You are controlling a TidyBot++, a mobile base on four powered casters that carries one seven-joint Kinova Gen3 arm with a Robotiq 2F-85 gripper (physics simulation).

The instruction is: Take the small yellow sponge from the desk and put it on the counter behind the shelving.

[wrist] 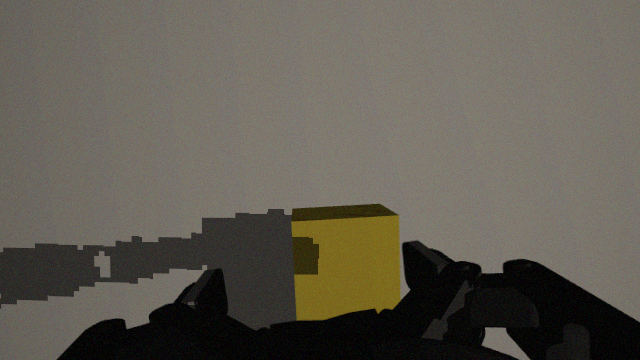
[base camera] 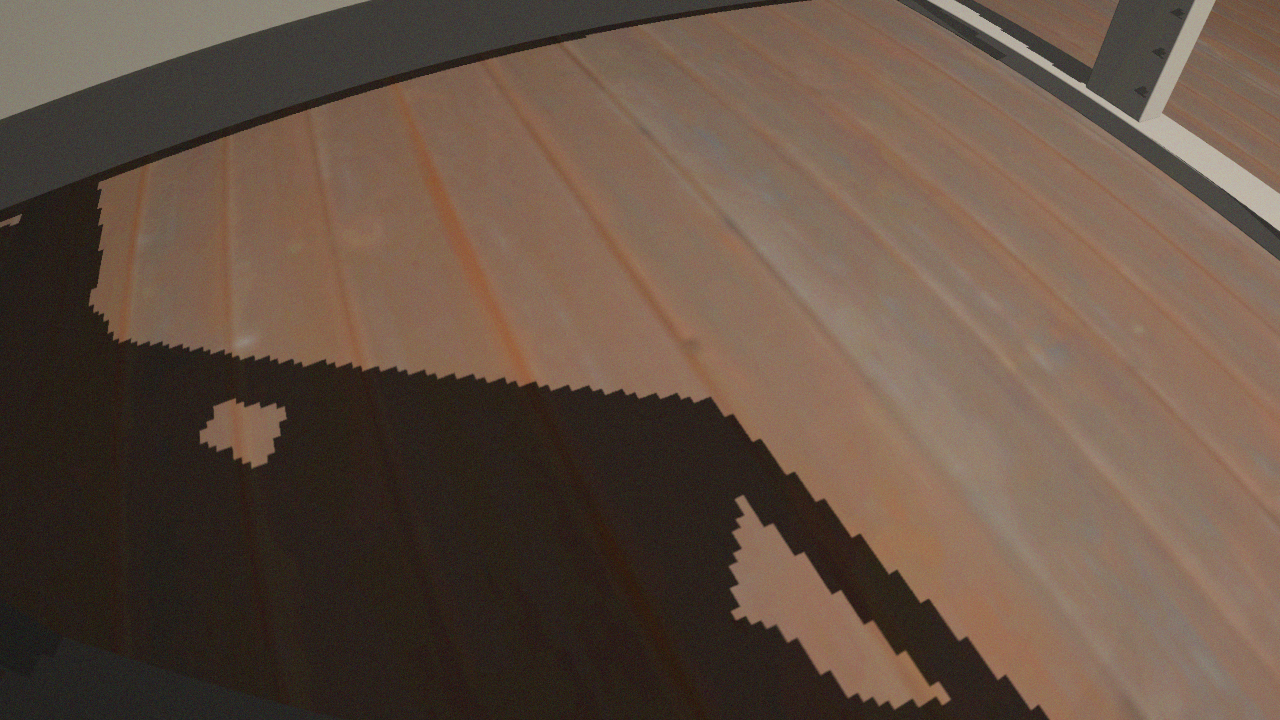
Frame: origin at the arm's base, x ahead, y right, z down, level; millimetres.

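Seen in the pictures: gripper, fingertip midpoint: (wrist: 315, 275).
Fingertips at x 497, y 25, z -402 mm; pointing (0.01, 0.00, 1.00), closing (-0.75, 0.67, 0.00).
A point is followed by its place in that frame.
The small yellow sponge (wrist: 352, 265) {y 32, x 474, z -369 mm} is a block on the pale grey desk surface (wrist: 320, 100) {y 107, x 544, z -324 mm} in the wrist view, low and right of centre. My gripper (wrist: 315, 275) {y 25, x 497, z -402 mm} is open, one dark finger on each side of the sponge in the view. The sponge's right side is close to the right finger, with a wider gap to the left finger. The gripper's body hides the sponge's lower edge. A small dark shadow patch falls on the sponge's left part. Whether the fingertips are down at the sponge's height I cannot tell. The counter cannot be made out in either view.
In the wrist view a jagged shadow stretches left from the sponge. In the base camera view a wooden plank floor (base camera: 805, 313) {y 77, x 469, z 396 mm} carries a large dark shadow. A dark baseboard (base camera: 268, 67) {y -461, x 728, z 345 mm} runs along the wall at the upper left. A pale frame with an upright post (base camera: 1127, 62) {y 454, x 834, z 319 mm} stands at the upper right.
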